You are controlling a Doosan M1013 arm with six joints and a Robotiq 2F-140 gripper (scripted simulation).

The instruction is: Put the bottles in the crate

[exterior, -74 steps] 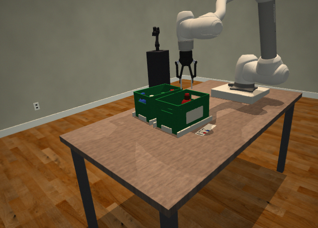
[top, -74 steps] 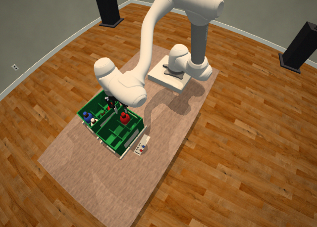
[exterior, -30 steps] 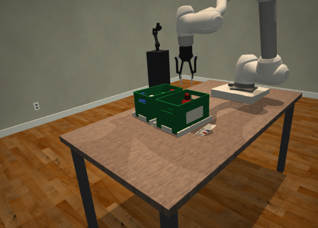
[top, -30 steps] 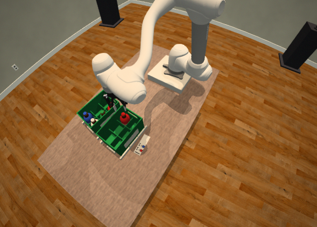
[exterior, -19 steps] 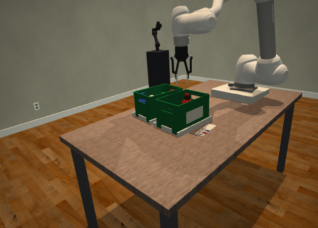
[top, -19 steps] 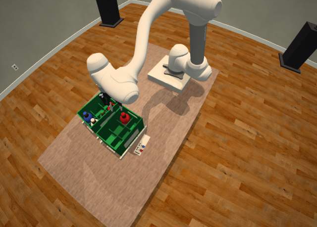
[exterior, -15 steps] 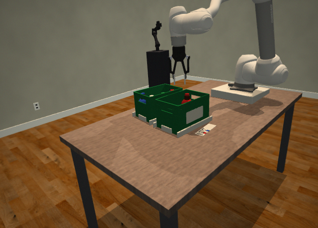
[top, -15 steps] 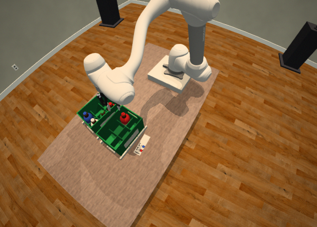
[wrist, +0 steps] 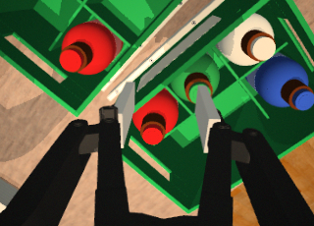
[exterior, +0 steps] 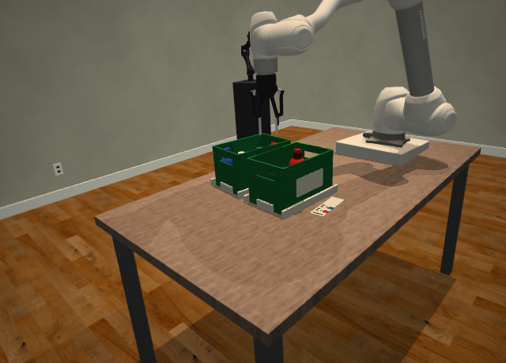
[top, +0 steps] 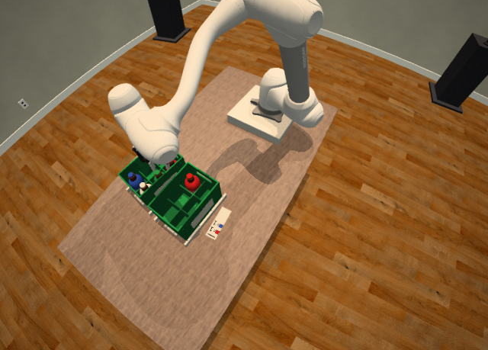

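The blue-label bottle lies 70 mm ahead of my hand, 170 mm to the right of it and 170 mm below it. Also, from my hand: white-label bottle 90 mm ahead, 80 mm to the right, 170 mm below; then pick list 70 mm ahead, 280 mm to the left, 250 mm below; then green-label bottle 50 mm to the right, 170 mm below.
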